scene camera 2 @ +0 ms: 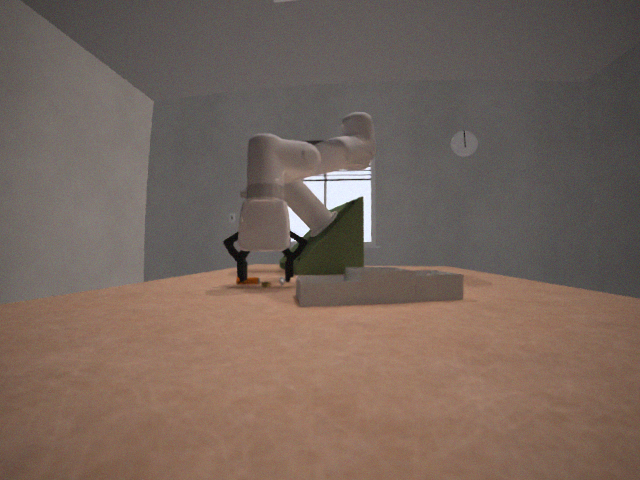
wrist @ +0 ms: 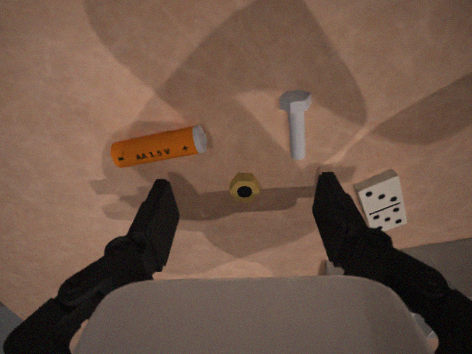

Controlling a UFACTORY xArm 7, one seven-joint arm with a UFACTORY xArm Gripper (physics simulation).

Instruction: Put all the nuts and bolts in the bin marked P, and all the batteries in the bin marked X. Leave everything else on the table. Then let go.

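Places are measured from the arm's base along level axes (x ahead, y left, z up), in millimetres.
Where they show: gripper, fingertip midpoint: (scene camera 2: 265, 281) (wrist: 244, 194); arm's base at its link origin: (scene camera 2: 324, 225).
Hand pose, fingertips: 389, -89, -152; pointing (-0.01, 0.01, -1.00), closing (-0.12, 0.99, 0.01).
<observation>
Things, the pixels of their centre, and the offset from my fingertips, as dx, dy, dz.
- brass nut at the middle of its body: (wrist: 244, 187) (scene camera 2: 265, 284) +0, +0, -7
- grey bolt at the middle of its body: (wrist: 296, 128) -41, +24, -6
- orange AA battery at the middle of its body: (wrist: 160, 146) (scene camera 2: 248, 280) -27, -47, -4
- grey bin tray at the middle of its body: (wrist: 470, 287) (scene camera 2: 377, 283) +89, +211, +12
- white domino at the middle of its body: (wrist: 382, 205) +11, +96, -7
My gripper (scene camera 2: 265, 279) (wrist: 244, 194) is open and empty, low over the table. A brass nut (wrist: 244, 187) (scene camera 2: 266, 284) lies on the table between the two fingers in the wrist view. A grey bolt (wrist: 297, 125) lies beyond the fingertips, a little right of the nut; its end (scene camera 2: 281, 281) shows in the scene view. An orange AA battery (wrist: 159, 146) (scene camera 2: 248, 280) lies beyond the left finger. The grey bin tray (scene camera 2: 377, 287) stands to the right of the gripper in the scene view; its letters are not readable here.
A white domino (wrist: 382, 201) lies just outside the right finger in the wrist view. Part of the grey tray (wrist: 440, 257) shows behind that finger. The green wedge-shaped base (scene camera 2: 341, 248) of the arm stands behind the tray in the scene view.
</observation>
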